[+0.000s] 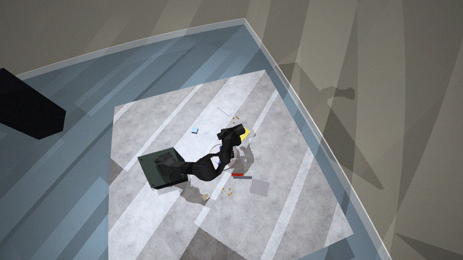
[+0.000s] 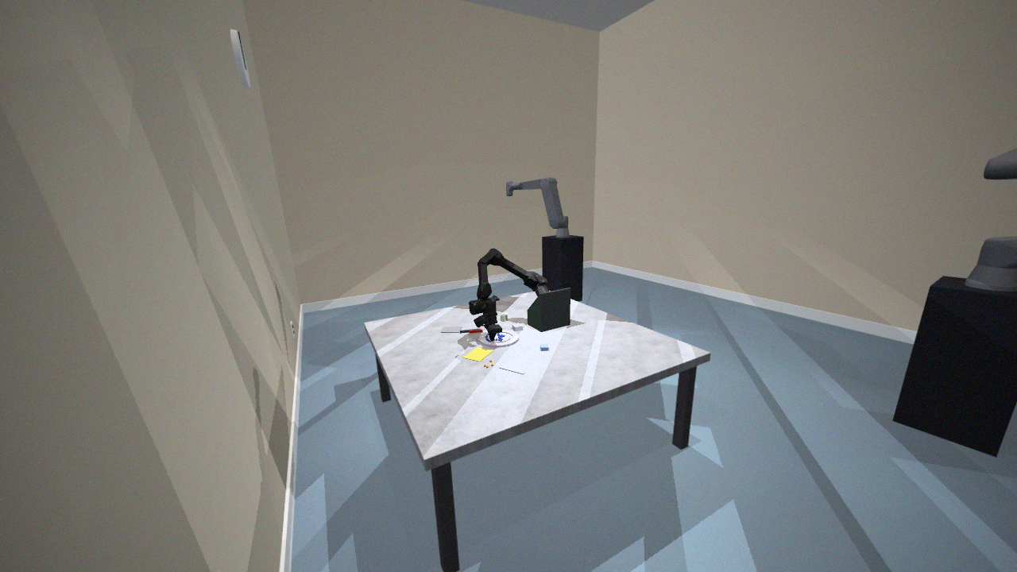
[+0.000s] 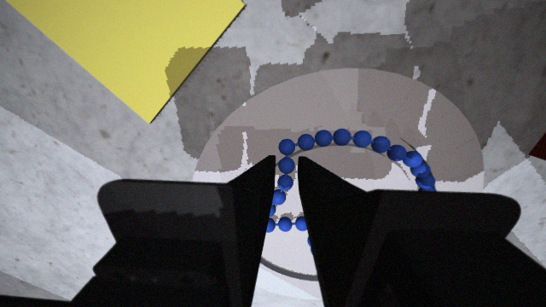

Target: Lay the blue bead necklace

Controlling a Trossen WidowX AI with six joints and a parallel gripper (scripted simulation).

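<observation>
The round white bead board is 5 cm behind my gripper tip, 2 cm to the right of it and 1 cm below it. From my gripper tip the other things lie so: blue block 21 cm to the left, 16 cm behind, 1 cm below; yellow sheet 12 cm ahead, 7 cm to the left, 1 cm below; grey tool 19 cm to the right, 1 cm below.
</observation>
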